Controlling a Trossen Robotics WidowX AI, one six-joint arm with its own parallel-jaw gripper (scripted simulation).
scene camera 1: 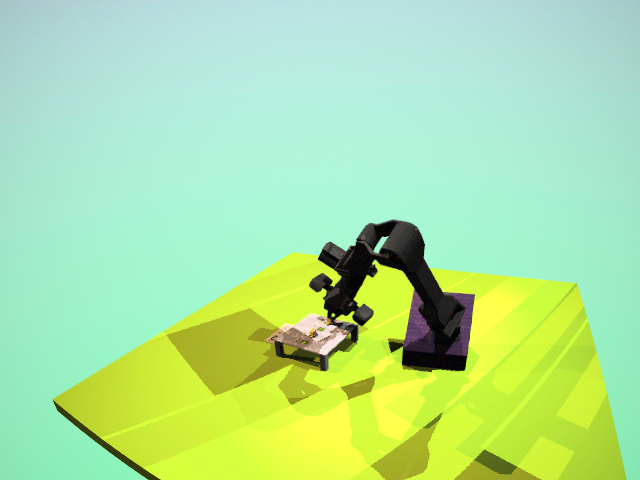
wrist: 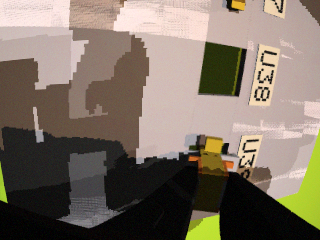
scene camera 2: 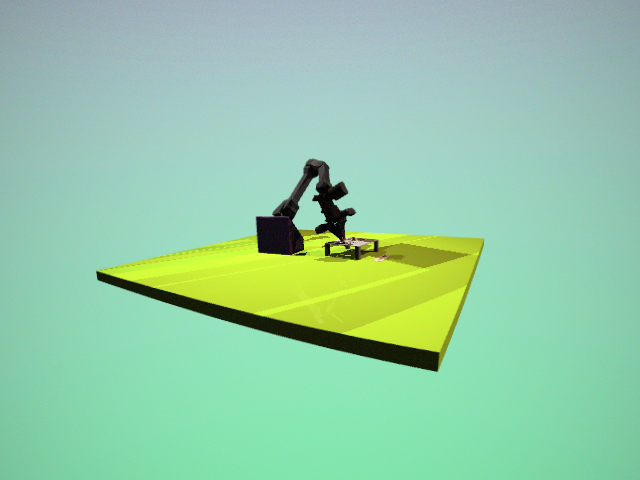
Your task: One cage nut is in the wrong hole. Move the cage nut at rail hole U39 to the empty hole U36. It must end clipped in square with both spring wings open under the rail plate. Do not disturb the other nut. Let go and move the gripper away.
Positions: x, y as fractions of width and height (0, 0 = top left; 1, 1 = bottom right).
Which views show the gripper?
Scene camera 1, the wrist view and scene camera 2: all of them.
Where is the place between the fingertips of the gripper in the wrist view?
At 0.65, 0.75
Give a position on a hole label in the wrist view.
0.84, 0.25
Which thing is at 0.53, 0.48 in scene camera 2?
The gripper.
